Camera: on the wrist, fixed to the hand. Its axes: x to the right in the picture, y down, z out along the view.
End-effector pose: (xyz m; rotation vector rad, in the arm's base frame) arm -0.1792 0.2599 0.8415 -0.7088 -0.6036 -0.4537
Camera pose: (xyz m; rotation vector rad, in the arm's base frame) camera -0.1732 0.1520 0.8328 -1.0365 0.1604 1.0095
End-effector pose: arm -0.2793 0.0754 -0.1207 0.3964 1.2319 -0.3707
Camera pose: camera -0.3753 0.0579 -0.1679 1.1559 0.6393 1.0767
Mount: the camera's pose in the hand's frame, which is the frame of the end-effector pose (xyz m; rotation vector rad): 0.0183 -0.0655 -0.0844 -0.0928 0.0449 1.6209
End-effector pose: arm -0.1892 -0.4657 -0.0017 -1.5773 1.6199 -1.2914
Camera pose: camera -0.2372 -0.4518 0.0945 0.0757 2.0882 -0.2993
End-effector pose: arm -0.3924 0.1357 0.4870 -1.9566 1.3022 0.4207
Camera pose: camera -0.3364 0.0765 0.5585 -0.5209 2.6755 1.1430
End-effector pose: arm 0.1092 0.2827 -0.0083 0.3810 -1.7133 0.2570
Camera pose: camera 0.2088 0.2525 0.0218 -1.1674 -1.6063 1.2979
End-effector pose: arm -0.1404 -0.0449 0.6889 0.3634 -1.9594 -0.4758
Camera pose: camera -0.0685 -0.1246 0.7040 -1.2090 -1.5636 0.5002
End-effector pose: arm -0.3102 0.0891 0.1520 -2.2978 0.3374 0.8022
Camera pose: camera -0.2291 0.0806 0.2234 1.6406 -2.2215 -1.3629
